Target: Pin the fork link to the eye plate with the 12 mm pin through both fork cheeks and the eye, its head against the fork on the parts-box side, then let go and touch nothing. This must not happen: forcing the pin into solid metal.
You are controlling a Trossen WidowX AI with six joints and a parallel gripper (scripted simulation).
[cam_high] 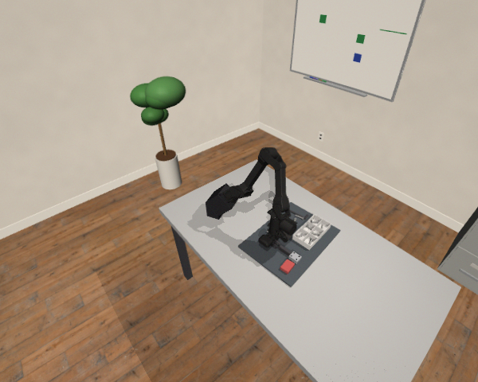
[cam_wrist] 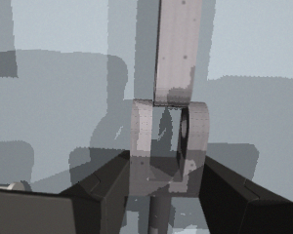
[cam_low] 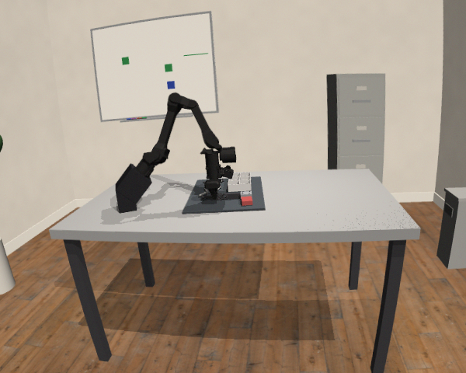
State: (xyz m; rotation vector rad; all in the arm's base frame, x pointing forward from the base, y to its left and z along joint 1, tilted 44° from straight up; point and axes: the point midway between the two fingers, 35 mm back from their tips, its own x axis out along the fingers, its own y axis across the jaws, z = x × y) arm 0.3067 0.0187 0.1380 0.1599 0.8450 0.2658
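Right now my hand is 6 cm short of the eye plate, 1 cm to the right of it and 3 cm above it. From my hand the other things lie so: mat 2 cm ahead, 11 cm to the left, 5 cm below; then grey headed pin 7 cm behind, 4 cm to the left, 3 cm below; then small grey block 13 cm ahead, 3 cm to the left, 2 cm below.
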